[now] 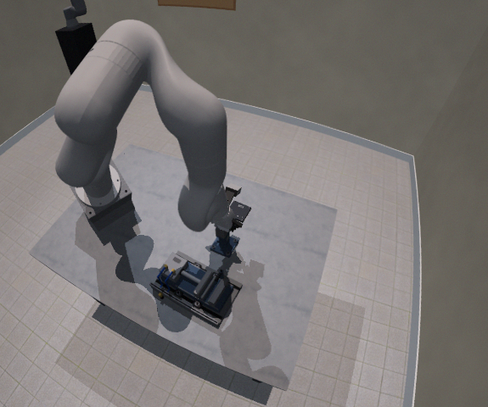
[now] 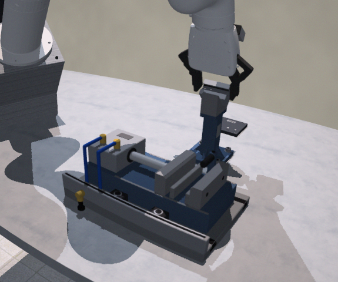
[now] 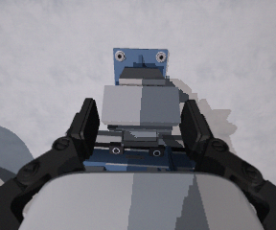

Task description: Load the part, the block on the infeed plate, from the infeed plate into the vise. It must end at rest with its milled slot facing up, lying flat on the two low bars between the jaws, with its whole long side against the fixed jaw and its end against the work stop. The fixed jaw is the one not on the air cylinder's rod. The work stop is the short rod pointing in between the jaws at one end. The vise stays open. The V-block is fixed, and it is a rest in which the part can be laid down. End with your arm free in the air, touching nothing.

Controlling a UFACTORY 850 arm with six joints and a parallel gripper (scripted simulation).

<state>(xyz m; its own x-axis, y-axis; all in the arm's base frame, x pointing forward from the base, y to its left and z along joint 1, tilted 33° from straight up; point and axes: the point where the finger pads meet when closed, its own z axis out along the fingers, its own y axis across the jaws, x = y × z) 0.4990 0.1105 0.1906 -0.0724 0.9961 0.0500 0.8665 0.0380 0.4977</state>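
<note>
The part lies 1 cm below my hand. From my hand the other things lie so: black work stop (18 cm to the right, 8 cm below, 5 cm ahead); then cylinder rod (21 cm to the right, 9 cm below, 4 cm behind); then blue post (11 cm below).
</note>
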